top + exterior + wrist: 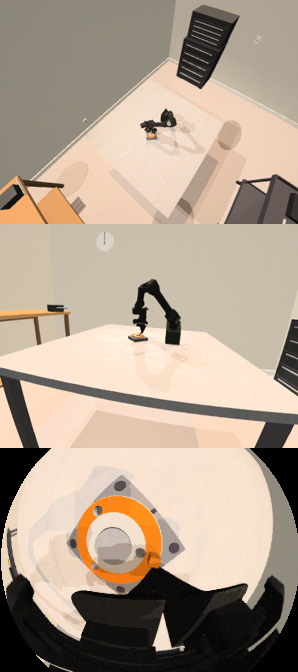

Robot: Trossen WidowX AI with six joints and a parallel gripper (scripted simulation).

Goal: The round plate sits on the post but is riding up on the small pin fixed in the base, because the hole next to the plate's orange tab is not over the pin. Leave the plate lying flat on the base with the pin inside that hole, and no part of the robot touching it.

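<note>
My gripper tip is 4 cm to the right of the base, 3 cm short of it and 2 cm above it.
</note>
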